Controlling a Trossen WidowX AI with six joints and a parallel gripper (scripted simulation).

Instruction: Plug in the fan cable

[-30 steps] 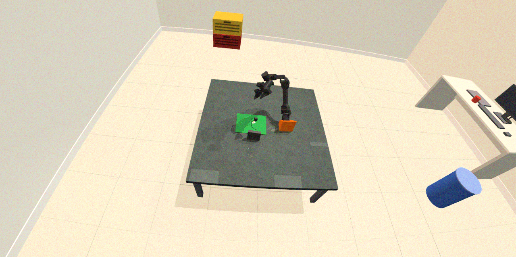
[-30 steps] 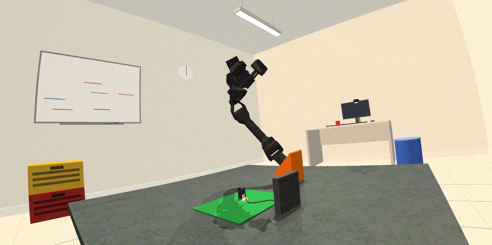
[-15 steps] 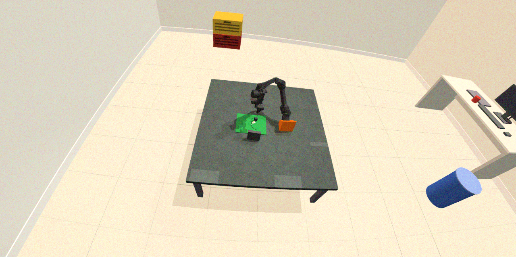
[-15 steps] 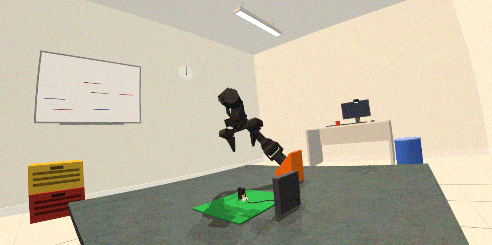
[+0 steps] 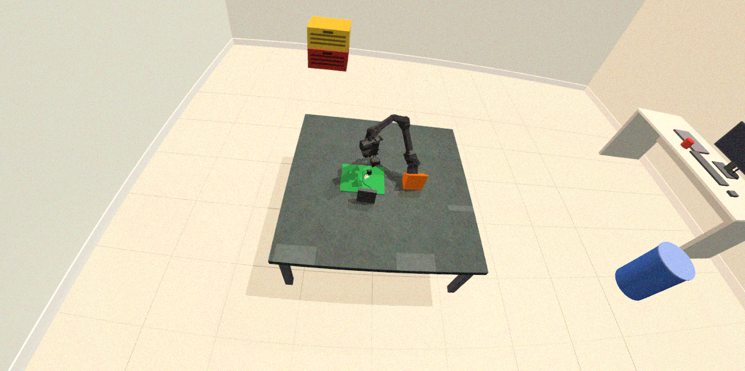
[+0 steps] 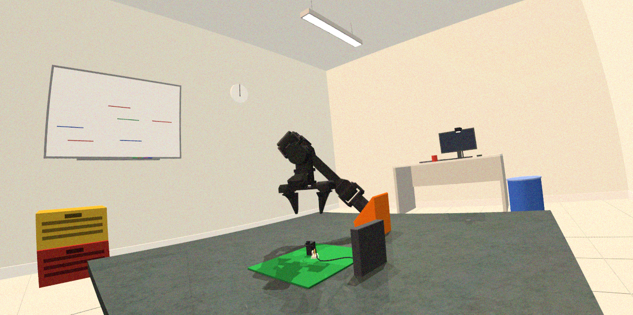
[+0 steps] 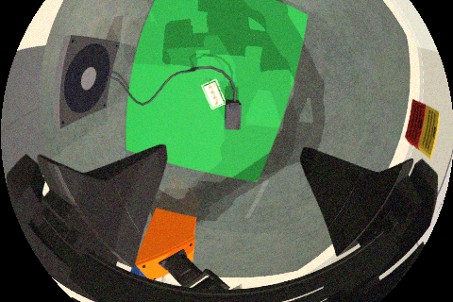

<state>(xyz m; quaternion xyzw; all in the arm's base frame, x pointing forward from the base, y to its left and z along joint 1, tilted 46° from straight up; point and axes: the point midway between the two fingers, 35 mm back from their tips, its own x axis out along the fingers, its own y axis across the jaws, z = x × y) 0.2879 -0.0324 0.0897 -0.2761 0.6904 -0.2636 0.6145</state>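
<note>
My gripper tip is 110 mm above the fan cable plug. The rest, counted from my gripper tip: dark square fan 210 mm to the left, 80 mm below, 50 mm ahead; then green board 150 mm below, 50 mm ahead, 40 mm to the left; then white four-pin header 140 mm below, 20 mm to the left, 20 mm ahead.
</note>
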